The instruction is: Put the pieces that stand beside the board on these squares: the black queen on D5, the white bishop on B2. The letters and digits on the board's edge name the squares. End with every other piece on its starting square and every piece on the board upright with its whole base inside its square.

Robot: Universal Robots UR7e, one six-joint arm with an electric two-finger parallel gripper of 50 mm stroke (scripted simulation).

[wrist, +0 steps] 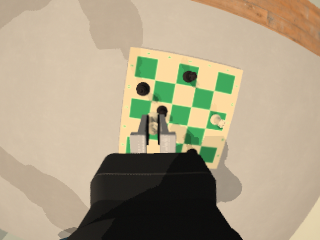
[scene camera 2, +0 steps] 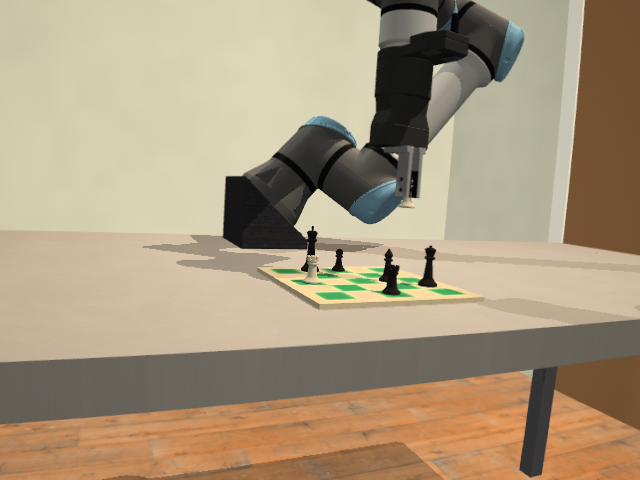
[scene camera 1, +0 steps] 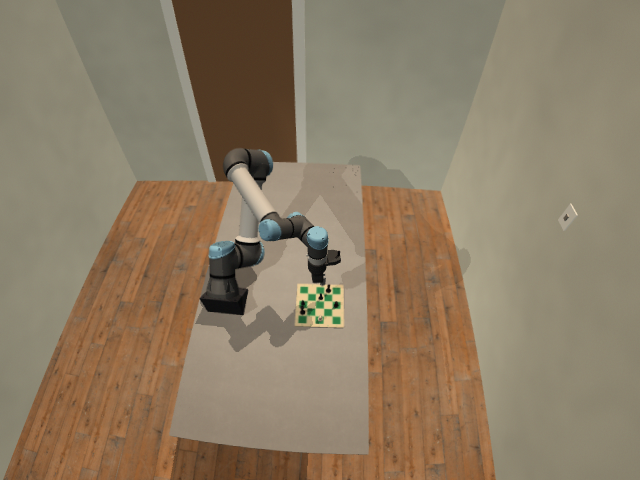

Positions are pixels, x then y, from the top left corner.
Scene:
chessboard: wrist 190,106; scene camera 2; scene camera 1
same spot on chessboard: (scene camera 1: 332,317) = (scene camera 2: 338,291)

